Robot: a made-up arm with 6 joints. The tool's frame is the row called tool. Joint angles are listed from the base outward. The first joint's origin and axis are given. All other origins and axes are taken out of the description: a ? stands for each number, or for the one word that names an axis. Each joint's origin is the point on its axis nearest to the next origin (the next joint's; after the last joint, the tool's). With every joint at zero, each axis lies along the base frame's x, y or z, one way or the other. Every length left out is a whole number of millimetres.
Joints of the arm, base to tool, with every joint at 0 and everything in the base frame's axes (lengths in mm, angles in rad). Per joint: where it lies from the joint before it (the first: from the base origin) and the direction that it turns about. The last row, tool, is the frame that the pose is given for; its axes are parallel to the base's.
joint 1: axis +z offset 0 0 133
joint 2: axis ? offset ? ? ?
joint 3: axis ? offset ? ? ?
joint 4: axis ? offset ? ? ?
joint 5: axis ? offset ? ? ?
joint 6: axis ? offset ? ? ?
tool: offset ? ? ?
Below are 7 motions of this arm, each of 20 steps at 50 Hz.
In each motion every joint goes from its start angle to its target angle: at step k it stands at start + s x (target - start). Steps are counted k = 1, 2, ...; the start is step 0. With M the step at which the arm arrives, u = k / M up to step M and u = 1 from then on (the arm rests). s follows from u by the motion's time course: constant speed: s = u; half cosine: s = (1 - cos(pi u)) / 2; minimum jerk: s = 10 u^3 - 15 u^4 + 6 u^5.
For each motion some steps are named. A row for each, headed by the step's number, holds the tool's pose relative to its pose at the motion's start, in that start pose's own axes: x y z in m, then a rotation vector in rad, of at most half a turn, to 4 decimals.
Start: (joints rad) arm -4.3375 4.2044 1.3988 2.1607 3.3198 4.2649
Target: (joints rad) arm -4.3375 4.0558 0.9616 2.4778 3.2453 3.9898
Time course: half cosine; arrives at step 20
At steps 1, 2, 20:
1: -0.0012 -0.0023 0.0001 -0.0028 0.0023 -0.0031
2: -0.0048 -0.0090 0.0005 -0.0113 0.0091 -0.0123
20: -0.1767 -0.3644 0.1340 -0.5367 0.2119 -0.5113

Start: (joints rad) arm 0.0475 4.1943 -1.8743 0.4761 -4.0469 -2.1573
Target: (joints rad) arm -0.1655 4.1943 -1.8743 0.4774 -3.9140 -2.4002
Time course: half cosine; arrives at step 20
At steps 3, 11, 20:
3: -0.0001 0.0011 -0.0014 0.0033 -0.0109 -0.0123
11: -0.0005 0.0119 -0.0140 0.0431 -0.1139 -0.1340
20: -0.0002 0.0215 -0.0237 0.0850 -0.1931 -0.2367

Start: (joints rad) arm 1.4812 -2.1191 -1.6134 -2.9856 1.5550 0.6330
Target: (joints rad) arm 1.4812 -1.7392 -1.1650 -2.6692 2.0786 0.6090
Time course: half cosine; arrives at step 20
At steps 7, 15, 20:
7: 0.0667 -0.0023 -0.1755 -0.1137 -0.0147 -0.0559
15: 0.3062 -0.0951 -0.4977 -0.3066 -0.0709 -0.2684
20: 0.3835 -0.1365 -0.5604 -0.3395 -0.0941 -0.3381

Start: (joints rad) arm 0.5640 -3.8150 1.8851 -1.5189 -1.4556 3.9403
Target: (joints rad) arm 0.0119 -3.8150 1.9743 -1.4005 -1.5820 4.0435
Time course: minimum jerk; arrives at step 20
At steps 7, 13, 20:
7: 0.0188 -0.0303 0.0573 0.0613 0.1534 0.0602
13: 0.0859 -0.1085 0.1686 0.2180 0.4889 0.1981
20: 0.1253 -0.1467 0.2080 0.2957 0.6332 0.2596

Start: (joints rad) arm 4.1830 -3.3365 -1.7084 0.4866 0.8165 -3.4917
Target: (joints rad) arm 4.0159 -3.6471 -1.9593 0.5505 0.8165 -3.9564
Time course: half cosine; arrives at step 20
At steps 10, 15, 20:
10: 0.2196 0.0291 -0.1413 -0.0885 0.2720 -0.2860
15: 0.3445 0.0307 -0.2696 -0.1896 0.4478 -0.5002
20: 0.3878 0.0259 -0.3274 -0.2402 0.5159 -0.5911

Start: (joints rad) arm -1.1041 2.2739 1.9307 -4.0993 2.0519 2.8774
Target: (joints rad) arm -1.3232 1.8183 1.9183 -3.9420 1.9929 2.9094
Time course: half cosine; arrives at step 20
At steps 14, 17, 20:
14: -0.1029 -0.2093 0.2070 0.1885 -0.2517 -0.2626
17: -0.1359 -0.2513 0.2356 0.2304 -0.2982 -0.3124
20: -0.1486 -0.2664 0.2448 0.2458 -0.3148 -0.3303

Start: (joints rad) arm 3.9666 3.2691 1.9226 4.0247 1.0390 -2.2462
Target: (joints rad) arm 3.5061 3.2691 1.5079 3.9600 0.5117 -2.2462
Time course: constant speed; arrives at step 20
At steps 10, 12, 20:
10: 0.2218 0.1563 -0.0768 0.0552 0.3972 0.1621
12: 0.2603 0.1924 -0.1014 0.0647 0.4781 0.1905
20: 0.3856 0.3501 -0.2241 0.0947 0.8044 0.2913

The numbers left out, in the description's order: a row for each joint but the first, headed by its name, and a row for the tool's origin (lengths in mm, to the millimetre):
joint 2: axis +y, xyz 0 50 0
joint 3: axis +y, xyz 0 0 452
joint 4: axis +z, xyz 0 0 804
joint 5: axis +y, xyz 0 0 0
joint 6: axis +z, xyz 0 0 121
tool: xyz 0 0 0

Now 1 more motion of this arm.
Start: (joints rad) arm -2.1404 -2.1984 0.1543 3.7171 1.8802 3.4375
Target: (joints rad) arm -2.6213 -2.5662 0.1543 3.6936 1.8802 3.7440
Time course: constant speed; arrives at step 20
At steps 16, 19, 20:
16: 0.0403 0.4494 0.1910 0.2677 -0.2038 0.5811
19: 0.0296 0.5147 0.2453 0.3194 -0.2565 0.6787
20: 0.0250 0.5347 0.2644 0.3366 -0.2751 0.7103

